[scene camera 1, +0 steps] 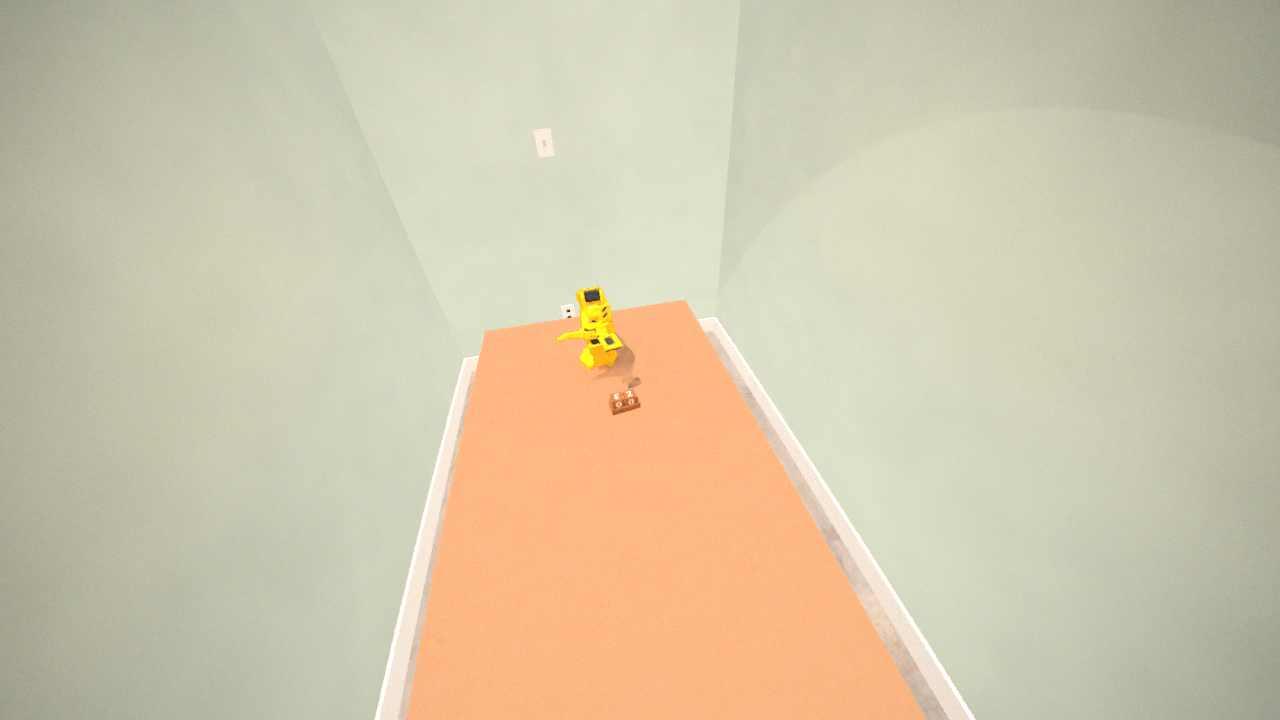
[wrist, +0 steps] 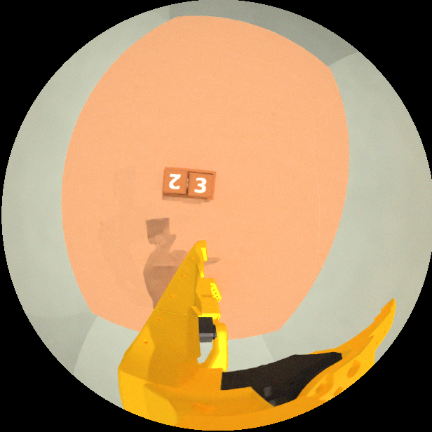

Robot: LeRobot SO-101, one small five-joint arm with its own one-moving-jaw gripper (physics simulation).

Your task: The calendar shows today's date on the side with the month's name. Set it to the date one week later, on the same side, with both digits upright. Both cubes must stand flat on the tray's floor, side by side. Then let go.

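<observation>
Two brown cubes with white digits stand side by side in a small brown tray. In the wrist view, the left cube (wrist: 175,181) has a 2 on top and the right cube (wrist: 201,185) has a 3 on top, both upside down in this view. The tray (wrist: 189,169) shows as a thin rim around them. In the scene view, the cubes (scene camera 1: 623,400) are small; their camera-facing sides carry digits that look like zeros. No month name is readable. My gripper (scene camera 1: 572,351) (wrist: 298,271) is wide open and empty, above the table on the arm's side of the tray, apart from the cubes.
The orange table top (scene camera 1: 644,555) (wrist: 270,140) extends around the tray. The yellow arm (scene camera 1: 592,308) stands at the table's far end near the wall. The arm's shadow lies between it and the tray. The table edges show at both sides.
</observation>
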